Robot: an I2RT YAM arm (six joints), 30 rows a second.
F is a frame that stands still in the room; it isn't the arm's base.
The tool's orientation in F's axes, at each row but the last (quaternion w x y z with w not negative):
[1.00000, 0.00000, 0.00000, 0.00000]
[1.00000, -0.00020, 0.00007, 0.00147]
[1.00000, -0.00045, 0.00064, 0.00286]
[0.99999, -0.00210, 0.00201, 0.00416]
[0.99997, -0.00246, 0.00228, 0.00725]
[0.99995, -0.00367, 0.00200, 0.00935]
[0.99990, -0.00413, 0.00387, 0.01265]
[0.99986, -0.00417, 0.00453, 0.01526]
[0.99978, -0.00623, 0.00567, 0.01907]
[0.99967, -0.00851, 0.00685, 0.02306]
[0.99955, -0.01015, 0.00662, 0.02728]
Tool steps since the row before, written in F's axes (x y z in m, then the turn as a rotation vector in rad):
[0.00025, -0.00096, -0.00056, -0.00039, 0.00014, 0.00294]
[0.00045, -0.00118, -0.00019, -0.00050, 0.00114, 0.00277]
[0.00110, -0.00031, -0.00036, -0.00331, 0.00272, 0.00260]
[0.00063, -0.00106, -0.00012, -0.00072, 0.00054, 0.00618]
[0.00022, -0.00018, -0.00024, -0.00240, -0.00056, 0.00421]
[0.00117, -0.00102, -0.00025, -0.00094, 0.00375, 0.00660]
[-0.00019, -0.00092, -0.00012, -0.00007, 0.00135, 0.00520]
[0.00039, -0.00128, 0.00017, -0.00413, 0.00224, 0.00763]
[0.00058, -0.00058, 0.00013, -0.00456, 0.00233, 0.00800]
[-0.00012, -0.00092, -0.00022, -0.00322, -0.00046, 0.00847]
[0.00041, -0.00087, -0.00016, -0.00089, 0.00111, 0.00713]
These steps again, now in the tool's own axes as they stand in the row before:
[0.00025, -0.00096, -0.00056, -0.00039, 0.00014, 0.00294]
[0.00045, -0.00118, -0.00019, -0.00050, 0.00114, 0.00277]
[0.00110, -0.00032, -0.00036, -0.00330, 0.00274, 0.00260]
[0.00062, -0.00106, -0.00012, -0.00074, 0.00052, 0.00618]
[0.00022, -0.00018, -0.00024, -0.00243, -0.00055, 0.00420]
[0.00115, -0.00104, -0.00025, -0.00090, 0.00372, 0.00662]
[-0.00021, -0.00091, -0.00013, -0.00008, 0.00131, 0.00521]
[0.00035, -0.00129, 0.00016, -0.00413, 0.00230, 0.00761]
[0.00056, -0.00060, 0.00013, -0.00456, 0.00240, 0.00798]
[-0.00016, -0.00091, -0.00024, -0.00336, -0.00045, 0.00842]
[0.00036, -0.00089, -0.00017, -0.00093, 0.00101, 0.00714]

